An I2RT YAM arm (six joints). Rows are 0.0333 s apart.
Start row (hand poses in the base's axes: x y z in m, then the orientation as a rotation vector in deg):
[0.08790 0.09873 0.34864 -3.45 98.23 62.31]
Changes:
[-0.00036 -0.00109 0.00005 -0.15 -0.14 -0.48]
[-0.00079 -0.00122 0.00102 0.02 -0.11 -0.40]
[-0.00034 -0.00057 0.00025 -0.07 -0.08 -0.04]
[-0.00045 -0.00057 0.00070 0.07 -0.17 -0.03]
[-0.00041 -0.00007 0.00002 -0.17 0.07 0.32]
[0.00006 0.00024 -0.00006 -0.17 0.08 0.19]
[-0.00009 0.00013 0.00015 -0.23 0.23 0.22]
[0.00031 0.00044 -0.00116 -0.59 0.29 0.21]
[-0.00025 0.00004 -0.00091 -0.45 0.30 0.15]
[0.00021 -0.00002 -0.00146 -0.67 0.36 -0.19]
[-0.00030 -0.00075 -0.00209 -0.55 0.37 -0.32]
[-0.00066 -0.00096 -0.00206 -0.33 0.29 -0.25]
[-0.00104 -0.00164 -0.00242 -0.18 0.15 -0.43]
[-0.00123 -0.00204 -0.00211 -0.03 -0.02 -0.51]
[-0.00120 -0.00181 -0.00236 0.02 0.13 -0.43]
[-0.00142 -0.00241 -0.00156 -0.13 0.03 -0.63]
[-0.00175 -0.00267 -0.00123 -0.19 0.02 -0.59]
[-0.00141 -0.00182 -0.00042 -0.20 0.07 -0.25]
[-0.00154 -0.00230 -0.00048 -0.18 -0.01 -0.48]
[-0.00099 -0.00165 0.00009 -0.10 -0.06 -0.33]
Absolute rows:
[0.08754 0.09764 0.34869 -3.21 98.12 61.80]
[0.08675 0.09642 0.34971 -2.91 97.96 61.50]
[0.08641 0.09585 0.34996 -2.96 97.92 61.40]
[0.08596 0.09528 0.35066 -2.98 97.73 61.40]
[0.08555 0.09521 0.35068 -3.33 97.93 61.51]
[0.08561 0.09545 0.35062 -3.56 98.12 61.52]
[0.08552 0.09558 0.35077 -3.77 98.48 61.53]
[0.08583 0.09602 0.34961 -4.17 99.09 61.24]
[0.08558 0.09606 0.34870 -4.43 99.62 61.02]
[0.08579 0.09604 0.34724 -4.50 100.28 60.38]
[0.08549 0.09529 0.34515 -4.37 100.87 59.75]
[0.08483 0.09433 0.34309 -4.21 101.28 59.34]
[0.08379 0.09269 0.34067 -3.86 101.46 58.90]
[0.08256 0.09065 0.33856 -3.43 101.39 58.50]
[0.08136 0.08884 0.33620 -2.97 101.44 58.23]
[0.07994 0.08643 0.33464 -2.48 101.45 57.67]
[0.07819 0.08376 0.33341 -2.07 101.48 57.08]
[0.07678 0.08194 0.33299 -1.94 101.61 56.74]
[0.07524 0.07964 0.33251 -1.63 101.62 56.23]
[0.07425 0.07799 0.33260 -1.43 101.57 55.89]

